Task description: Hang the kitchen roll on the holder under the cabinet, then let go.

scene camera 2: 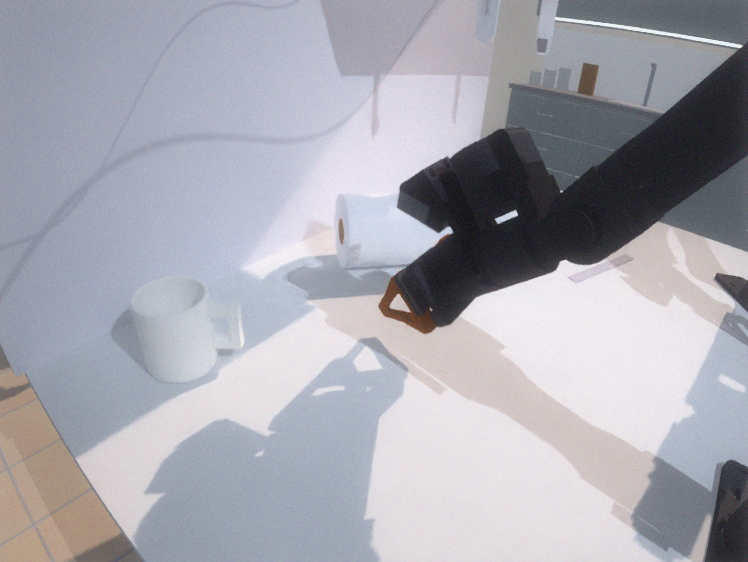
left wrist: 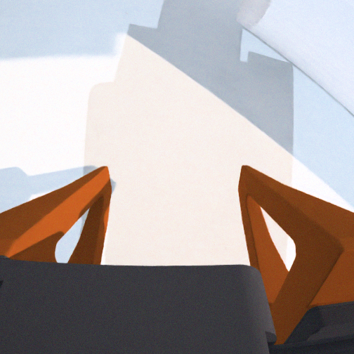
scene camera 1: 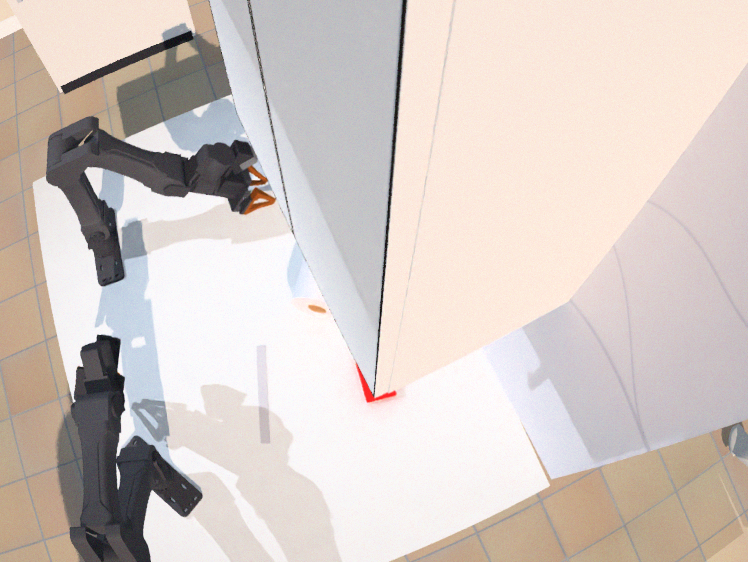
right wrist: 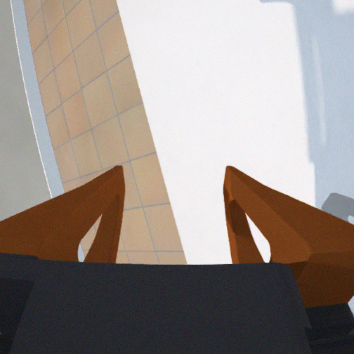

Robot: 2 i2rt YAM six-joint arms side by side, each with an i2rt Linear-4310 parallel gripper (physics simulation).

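Places are measured from the left arm's base along level axes (x ahead, y left, z up), in centimetres.
Where they show: left gripper, fingertip midpoint: (scene camera 2: 398,296) (scene camera 1: 270,191); left arm's base at its link origin: (scene camera 1: 106,246); right arm's base at its link origin: (scene camera 1: 160,476).
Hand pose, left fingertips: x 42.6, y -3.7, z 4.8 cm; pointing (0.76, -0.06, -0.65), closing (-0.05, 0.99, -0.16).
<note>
Each offset is from my left fingertips to the centre of the thing. "*": to the spot under its first point. Level surfaces: height alone.
The white kitchen roll {dx +9.2, dy -18.4, dz +0.8 cm} (scene camera 1: 309,290) (scene camera 2: 374,232) (left wrist: 315,40) lies on its side on the table, partly hidden by the cabinet in scene camera 1 and by the left arm in scene camera 2. The holder's two prongs (scene camera 2: 375,108) (scene camera 2: 456,99) hang under the cabinet (scene camera 1: 326,120) (scene camera 2: 411,36), with no roll between them. My left gripper (scene camera 1: 270,189) (scene camera 2: 409,273) (left wrist: 174,176) is open and empty, above the table and apart from the roll. My right gripper (right wrist: 173,176) is open and empty, away from the roll near the table edge; its fingers are hidden in scene camera 1.
A pale mug {dx +11.0, dy +21.4, dz +0.0 cm} (scene camera 2: 175,335) stands near the wall, its handle toward the roll side. A thin strip {dx -14.7, dy -42.1, dz -4.7 cm} (scene camera 1: 263,392) (scene camera 2: 600,268) lies on the table {dz -4.8 cm} (scene camera 1: 423,459) (scene camera 2: 435,483). A red angle mark {* dx +5.8, dy -50.0, dz -2.7 cm} (scene camera 1: 370,397) shows at the cabinet's lower corner. Tiled floor (right wrist: 85,100) borders the table.
</note>
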